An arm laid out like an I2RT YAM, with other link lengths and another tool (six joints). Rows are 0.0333 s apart.
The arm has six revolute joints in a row. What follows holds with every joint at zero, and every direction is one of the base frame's. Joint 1 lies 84.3 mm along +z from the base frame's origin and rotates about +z. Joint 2 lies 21.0 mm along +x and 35.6 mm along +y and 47.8 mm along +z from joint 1 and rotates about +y. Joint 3 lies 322.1 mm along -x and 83.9 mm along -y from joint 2 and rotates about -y. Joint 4 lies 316.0 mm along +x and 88.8 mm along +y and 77.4 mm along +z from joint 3 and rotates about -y. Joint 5 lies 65.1 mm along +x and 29.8 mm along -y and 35.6 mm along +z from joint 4 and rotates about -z. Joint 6 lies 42.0 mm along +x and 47.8 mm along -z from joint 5 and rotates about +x. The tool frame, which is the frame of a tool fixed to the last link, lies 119.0 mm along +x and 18.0 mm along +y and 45.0 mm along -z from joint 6; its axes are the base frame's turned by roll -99.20, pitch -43.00 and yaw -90.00 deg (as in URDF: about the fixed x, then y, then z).
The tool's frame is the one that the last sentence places.
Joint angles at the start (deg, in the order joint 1, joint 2, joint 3, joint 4, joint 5, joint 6): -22.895 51.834 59.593 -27.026 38.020 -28.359
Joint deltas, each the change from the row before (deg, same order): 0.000 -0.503 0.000 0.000 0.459 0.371; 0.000 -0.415 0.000 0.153 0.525 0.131; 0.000 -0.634 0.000 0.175 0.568 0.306; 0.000 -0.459 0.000 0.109 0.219 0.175; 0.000 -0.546 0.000 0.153 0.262 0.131; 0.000 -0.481 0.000 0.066 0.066 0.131; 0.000 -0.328 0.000 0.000 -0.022 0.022; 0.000 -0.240 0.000 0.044 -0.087 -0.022
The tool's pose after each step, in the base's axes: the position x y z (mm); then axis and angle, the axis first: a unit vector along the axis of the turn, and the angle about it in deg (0 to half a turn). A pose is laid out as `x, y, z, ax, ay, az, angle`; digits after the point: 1 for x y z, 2 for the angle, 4 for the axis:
221.4, -195.1, 388.0, 0.6619, -0.5264, 0.5336, 140.56
218.8, -195.1, 390.5, 0.6562, -0.5301, 0.5370, 140.37
215.3, -194.7, 394.1, 0.6479, -0.5351, 0.5422, 140.32
213.1, -194.2, 396.5, 0.6428, -0.5374, 0.5459, 140.40
210.5, -193.6, 399.4, 0.6370, -0.5398, 0.5503, 140.46
208.4, -192.8, 401.7, 0.6328, -0.5411, 0.5539, 140.63
207.1, -192.1, 403.1, 0.6307, -0.5413, 0.5561, 140.74
206.3, -191.6, 404.2, 0.6294, -0.5409, 0.5580, 140.87

